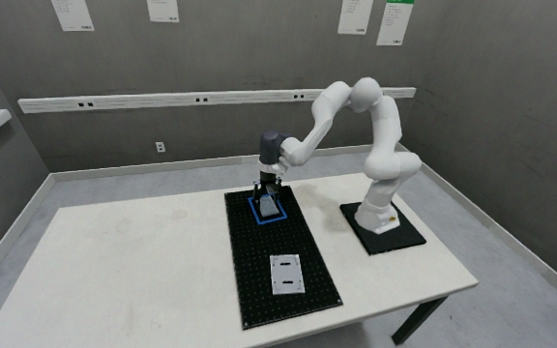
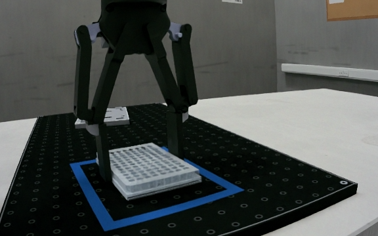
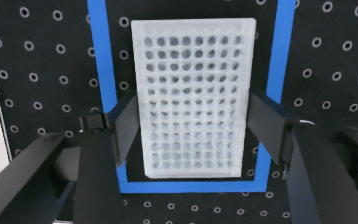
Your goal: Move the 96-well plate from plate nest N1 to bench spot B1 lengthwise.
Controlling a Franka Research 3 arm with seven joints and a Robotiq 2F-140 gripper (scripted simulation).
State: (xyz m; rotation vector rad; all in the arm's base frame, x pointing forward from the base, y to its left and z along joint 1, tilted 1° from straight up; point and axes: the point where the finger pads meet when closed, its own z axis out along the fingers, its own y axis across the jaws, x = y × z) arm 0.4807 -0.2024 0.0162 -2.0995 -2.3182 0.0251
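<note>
My hand is 2 cm above the clear 96-well plate. The rest, counted from my hand: plate nest N1: 38 cm to the left, 3 cm below, 1 cm ahead.
</note>
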